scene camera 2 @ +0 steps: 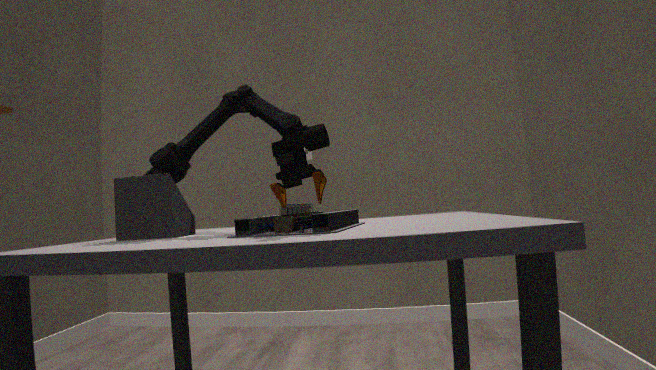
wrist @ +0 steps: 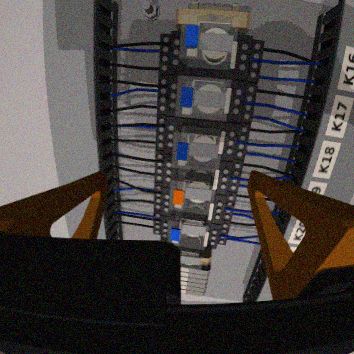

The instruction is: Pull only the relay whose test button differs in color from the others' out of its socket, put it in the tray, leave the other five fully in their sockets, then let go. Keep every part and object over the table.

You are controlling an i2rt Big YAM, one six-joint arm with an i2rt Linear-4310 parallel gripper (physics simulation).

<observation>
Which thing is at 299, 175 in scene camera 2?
The gripper.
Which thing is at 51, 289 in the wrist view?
The gripper.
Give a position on a relay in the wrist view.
At 191, 190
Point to a panel base plate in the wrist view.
231, 264
</observation>
